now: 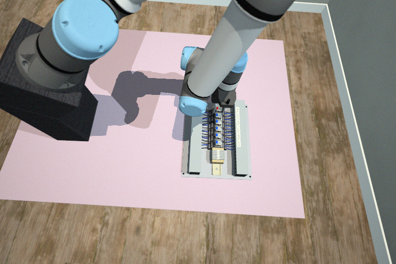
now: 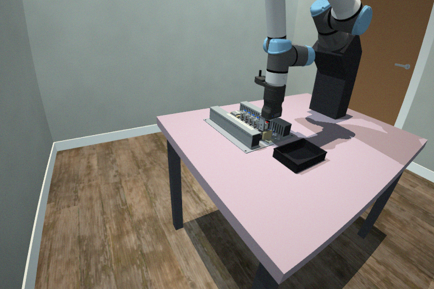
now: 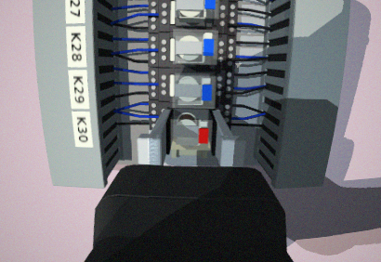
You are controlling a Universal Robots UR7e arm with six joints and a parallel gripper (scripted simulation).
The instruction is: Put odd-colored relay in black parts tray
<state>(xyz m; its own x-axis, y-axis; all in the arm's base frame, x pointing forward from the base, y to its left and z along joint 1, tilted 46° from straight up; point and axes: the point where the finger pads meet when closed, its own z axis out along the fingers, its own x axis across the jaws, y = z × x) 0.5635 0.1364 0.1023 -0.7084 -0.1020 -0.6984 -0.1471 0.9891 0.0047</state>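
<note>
The red-button relay is 1 cm below my hand. The rest, counted from my hand: black parts tray: 5 cm behind, 17 cm to the left, 4 cm below; then grey relay panel: 2 cm ahead, 10 cm to the right, 3 cm below.
</note>
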